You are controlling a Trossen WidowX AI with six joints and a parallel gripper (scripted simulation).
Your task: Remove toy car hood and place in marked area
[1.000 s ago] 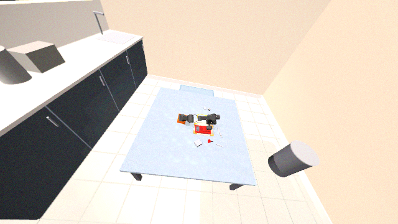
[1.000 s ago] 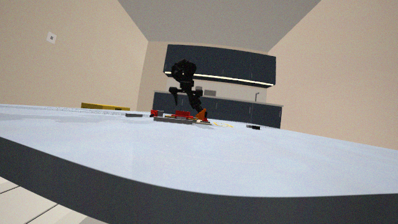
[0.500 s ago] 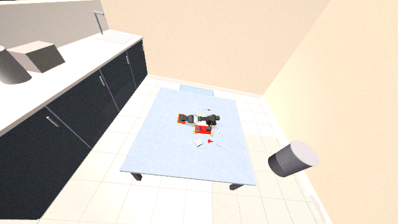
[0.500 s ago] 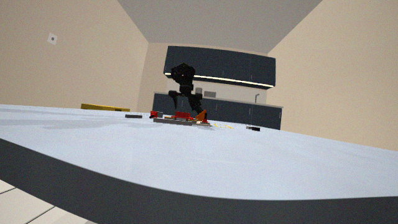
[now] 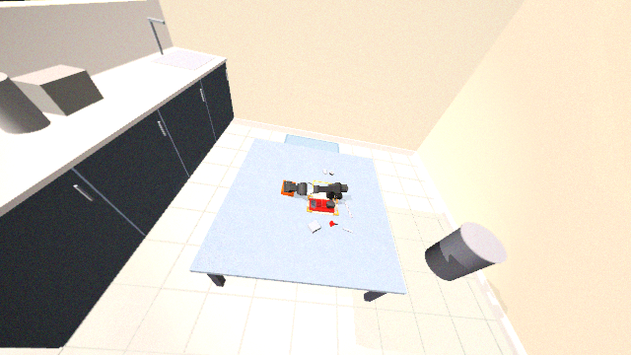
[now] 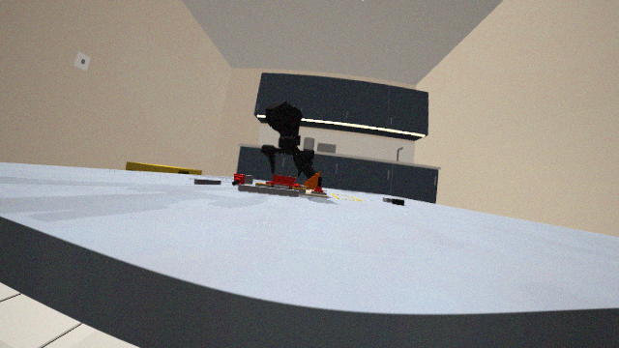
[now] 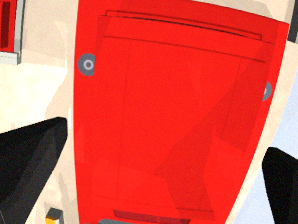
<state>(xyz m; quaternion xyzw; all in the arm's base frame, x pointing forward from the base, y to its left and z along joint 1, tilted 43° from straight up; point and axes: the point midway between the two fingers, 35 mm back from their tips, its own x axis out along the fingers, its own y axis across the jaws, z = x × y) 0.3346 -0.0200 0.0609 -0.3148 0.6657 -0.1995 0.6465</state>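
My gripper tip is 10 mm above the hood.
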